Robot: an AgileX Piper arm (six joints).
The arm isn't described. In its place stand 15 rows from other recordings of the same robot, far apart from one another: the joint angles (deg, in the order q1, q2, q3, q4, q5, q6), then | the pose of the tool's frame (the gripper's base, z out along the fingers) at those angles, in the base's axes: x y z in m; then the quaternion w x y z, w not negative.
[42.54, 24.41, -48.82, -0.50, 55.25, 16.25] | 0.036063 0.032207 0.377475 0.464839 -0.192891 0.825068 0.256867
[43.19, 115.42, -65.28, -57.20, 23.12, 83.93] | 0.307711 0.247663 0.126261 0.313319 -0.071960 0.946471 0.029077
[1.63, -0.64, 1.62, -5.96, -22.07, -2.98] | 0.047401 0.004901 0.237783 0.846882 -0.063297 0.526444 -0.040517
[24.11, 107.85, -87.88, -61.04, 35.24, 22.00] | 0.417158 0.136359 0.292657 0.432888 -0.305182 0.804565 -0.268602
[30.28, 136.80, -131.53, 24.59, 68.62, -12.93] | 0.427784 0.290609 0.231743 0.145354 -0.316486 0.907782 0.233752
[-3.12, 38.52, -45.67, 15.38, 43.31, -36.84] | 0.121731 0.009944 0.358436 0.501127 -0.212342 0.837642 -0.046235
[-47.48, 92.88, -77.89, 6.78, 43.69, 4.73] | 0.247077 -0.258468 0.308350 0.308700 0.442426 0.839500 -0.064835
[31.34, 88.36, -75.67, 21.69, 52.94, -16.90] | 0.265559 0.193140 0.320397 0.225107 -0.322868 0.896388 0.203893
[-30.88, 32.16, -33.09, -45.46, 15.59, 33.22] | 0.091964 -0.075307 0.345754 0.601336 0.189734 0.712758 -0.307202
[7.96, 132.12, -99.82, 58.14, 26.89, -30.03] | 0.503313 0.105674 0.154551 0.329241 0.055322 0.898644 0.284567
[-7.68, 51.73, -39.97, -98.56, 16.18, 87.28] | 0.189140 -0.050808 0.354386 0.646885 0.069568 0.728780 -0.213495
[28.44, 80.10, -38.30, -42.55, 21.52, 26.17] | 0.236281 0.102298 0.204815 0.326984 -0.306111 0.890584 -0.078976
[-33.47, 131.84, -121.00, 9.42, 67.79, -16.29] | 0.420179 -0.261264 0.217791 0.162209 0.167022 0.972437 0.012588
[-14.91, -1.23, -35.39, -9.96, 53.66, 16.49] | -0.024560 -0.006580 0.320352 0.627786 0.213413 0.744476 -0.078068
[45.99, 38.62, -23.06, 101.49, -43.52, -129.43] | 0.125158 0.041176 0.280707 0.573868 -0.272470 0.748098 -0.191796
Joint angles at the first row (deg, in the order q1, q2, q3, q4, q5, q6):
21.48, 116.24, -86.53, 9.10, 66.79, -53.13
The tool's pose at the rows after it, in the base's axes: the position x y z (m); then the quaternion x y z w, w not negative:
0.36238, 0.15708, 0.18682, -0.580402, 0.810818, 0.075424, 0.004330
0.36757, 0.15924, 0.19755, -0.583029, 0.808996, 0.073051, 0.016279
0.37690, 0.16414, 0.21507, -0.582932, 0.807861, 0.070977, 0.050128
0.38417, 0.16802, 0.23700, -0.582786, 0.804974, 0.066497, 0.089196
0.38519, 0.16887, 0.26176, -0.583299, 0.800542, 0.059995, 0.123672
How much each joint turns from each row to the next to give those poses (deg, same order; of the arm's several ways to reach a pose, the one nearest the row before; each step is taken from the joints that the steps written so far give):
0.00, 0.00, -0.58, 0.10, 0.98, -0.21
0.00, 0.00, -2.57, 0.00, 1.18, -0.09
0.00, 0.00, -4.03, 0.76, 0.23, 0.00
0.00, -0.57, -3.94, 0.65, 0.03, 0.00
0.00, -1.65, -2.74, 0.26, 0.35, 0.00

